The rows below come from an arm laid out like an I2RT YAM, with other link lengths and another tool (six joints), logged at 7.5 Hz.
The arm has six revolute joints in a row. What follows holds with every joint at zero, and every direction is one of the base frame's.
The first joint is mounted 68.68 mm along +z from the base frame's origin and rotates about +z.
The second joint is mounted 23.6 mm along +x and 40 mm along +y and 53.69 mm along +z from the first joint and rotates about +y.
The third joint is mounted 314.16 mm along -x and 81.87 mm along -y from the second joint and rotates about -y.
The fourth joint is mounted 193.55 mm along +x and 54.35 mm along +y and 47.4 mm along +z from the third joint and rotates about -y.
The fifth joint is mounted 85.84 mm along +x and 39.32 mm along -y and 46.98 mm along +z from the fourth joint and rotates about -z.
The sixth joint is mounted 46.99 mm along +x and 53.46 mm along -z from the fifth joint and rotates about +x.
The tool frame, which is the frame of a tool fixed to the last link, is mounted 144 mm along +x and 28 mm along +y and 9 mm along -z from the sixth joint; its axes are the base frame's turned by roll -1.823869, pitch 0.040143 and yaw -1.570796 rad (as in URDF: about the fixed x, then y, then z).
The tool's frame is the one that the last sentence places.
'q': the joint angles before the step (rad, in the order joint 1, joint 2, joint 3, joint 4, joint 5, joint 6). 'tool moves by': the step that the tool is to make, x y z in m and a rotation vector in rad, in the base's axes. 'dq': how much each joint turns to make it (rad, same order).
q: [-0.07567 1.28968 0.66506 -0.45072 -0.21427 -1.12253]
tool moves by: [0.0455 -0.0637 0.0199 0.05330 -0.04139 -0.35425]
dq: [-0.22799 0.11487 0.14095 0.03395 0.01160 0.14242]
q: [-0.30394 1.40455 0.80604 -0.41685 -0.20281 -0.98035]
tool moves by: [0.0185 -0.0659 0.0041 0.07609 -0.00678 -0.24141]
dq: [-0.21919 0.13662 0.12781 -0.00235 -0.04993 0.05827]
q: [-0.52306 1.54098 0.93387 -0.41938 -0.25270 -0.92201]
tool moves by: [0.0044 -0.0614 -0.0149 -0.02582 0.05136 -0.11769]
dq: [-0.12418 0.14445 0.10630 0.00234 0.03987 -0.03148]
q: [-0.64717 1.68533 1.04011 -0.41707 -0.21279 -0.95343]
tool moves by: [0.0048 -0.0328 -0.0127 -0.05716 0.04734 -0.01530]
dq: [-0.03025 0.08840 0.06325 0.01388 0.05782 -0.04967]
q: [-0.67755 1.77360 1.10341 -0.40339 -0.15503 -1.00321]
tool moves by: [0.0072 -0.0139 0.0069 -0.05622 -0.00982 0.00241]
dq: [0.00067 0.00588 0.02862 0.01732 0.03187 -0.02033]
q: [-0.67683 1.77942 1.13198 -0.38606 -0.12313 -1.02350]
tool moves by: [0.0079 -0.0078 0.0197 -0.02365 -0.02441 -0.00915]
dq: [0.00034 -0.01180 0.06956 -0.04675 0.00768 0.00645]
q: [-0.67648 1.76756 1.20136 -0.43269 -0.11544 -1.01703]
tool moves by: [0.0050 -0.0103 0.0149 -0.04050 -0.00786 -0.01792]
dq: [0.00369 -0.00497 0.05482 -0.02804 0.03421 0.00318]
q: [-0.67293 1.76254 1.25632 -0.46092 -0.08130 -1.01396]
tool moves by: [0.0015 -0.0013 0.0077 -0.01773 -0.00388 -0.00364]
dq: [0.00690 -0.01025 0.01835 -0.01441 0.01546 0.00205]
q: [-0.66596 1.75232 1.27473 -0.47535 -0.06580 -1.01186]
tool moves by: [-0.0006 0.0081 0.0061 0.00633 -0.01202 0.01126]
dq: [0.00927 -0.02497 -0.00558 -0.01340 -0.01122 0.00560]
